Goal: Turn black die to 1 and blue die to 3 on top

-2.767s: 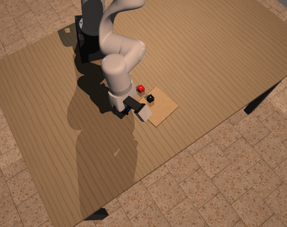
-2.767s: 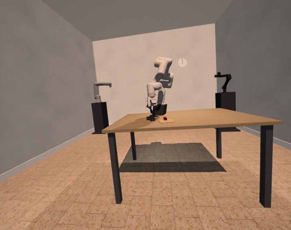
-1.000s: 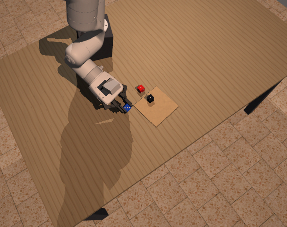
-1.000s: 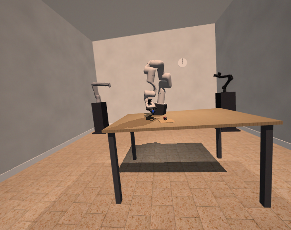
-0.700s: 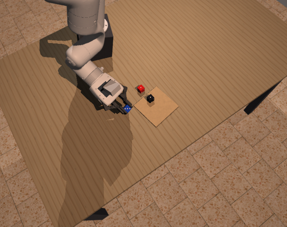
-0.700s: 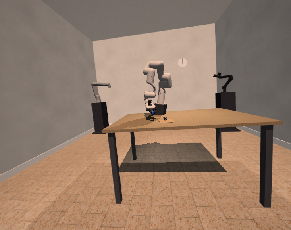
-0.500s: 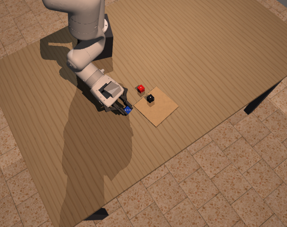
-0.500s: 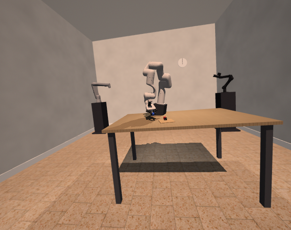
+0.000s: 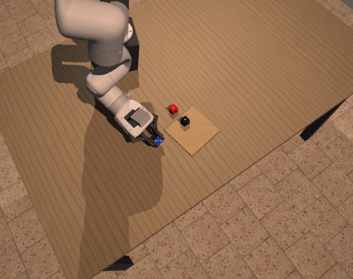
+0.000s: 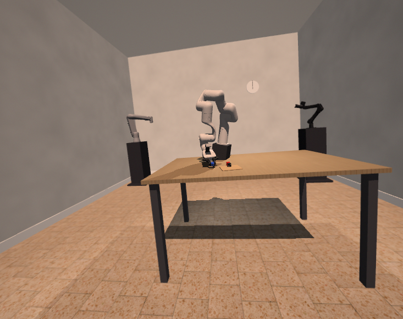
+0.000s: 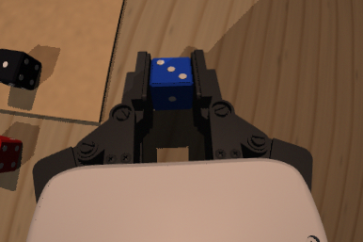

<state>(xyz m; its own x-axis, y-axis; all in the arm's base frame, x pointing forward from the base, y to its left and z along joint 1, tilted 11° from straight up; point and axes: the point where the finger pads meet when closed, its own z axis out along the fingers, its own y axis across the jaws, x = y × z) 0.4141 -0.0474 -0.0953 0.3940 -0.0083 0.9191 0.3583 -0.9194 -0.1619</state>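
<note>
Now: hand 1 cm short of the blue die and 1 cm above it. Round my hand: tan mat (13 cm to the left, 4 cm below, 2 cm ahead); red die (12 cm to the left, 8 cm behind, 3 cm below); black die (13 cm to the left, 2 cm below, 2 cm behind).
</note>
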